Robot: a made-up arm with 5 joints.
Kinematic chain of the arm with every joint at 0, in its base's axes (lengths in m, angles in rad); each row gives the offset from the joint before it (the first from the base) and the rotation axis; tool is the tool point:
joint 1: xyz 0 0 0.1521 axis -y
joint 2: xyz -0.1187 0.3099 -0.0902 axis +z
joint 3: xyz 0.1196 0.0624 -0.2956 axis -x
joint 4: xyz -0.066 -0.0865 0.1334 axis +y
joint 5: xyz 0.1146 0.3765 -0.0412 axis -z
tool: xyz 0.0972 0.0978 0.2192
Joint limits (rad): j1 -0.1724..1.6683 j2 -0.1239..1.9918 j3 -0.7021..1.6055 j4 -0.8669..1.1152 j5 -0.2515..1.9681
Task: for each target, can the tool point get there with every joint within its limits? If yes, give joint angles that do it. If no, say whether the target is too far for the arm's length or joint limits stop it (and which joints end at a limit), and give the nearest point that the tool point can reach.
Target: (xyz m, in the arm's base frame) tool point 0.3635 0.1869 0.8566
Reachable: no: joint limits stop it (at a limit: joint 1, joint 2, joint 3) | nearest point 0.5922 0.3703 0.4418 | short by 0.508 m
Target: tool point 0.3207 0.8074 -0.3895
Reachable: yes | joints 0.7724 0.7805 0.8062 0.9110 0.0869
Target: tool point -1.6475 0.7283 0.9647
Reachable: no: too far | nearest point -0.6725 0.4486 0.1575 | short by 1.296 m
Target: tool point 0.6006 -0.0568 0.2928
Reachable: no: joint limits stop it (at a limit: joint 2, joint 3, joint 4) | nearest point 0.6680 0.3091 0.3086 | short by 0.372 m
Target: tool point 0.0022 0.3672 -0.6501
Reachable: yes | joints 0.9267 1.7815 1.3136 -0.4968 1.4508
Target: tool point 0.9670 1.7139 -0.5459
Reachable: no: too far | nearest point 0.5635 0.8641 -0.2546 | short by 0.985 m
